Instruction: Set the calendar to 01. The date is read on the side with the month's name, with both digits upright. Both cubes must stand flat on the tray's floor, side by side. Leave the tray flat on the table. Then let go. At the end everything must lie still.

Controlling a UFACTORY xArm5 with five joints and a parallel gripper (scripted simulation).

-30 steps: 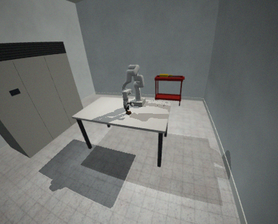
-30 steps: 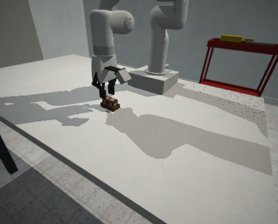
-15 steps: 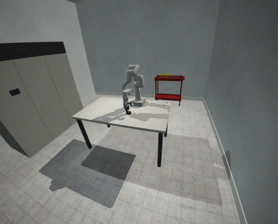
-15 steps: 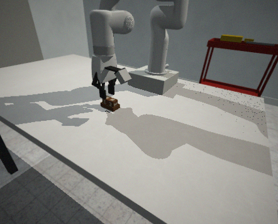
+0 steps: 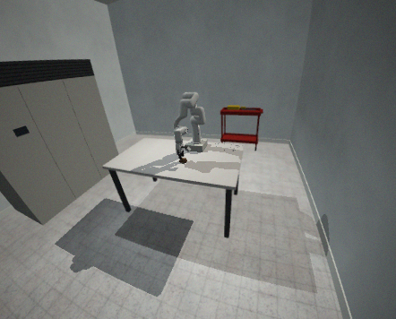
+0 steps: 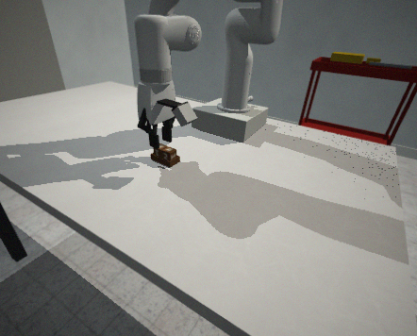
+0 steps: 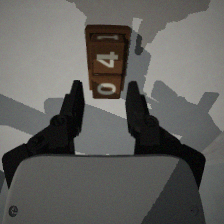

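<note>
Now: the calendar tray 1 cm to the left of my hand and 6 cm below it.
</note>
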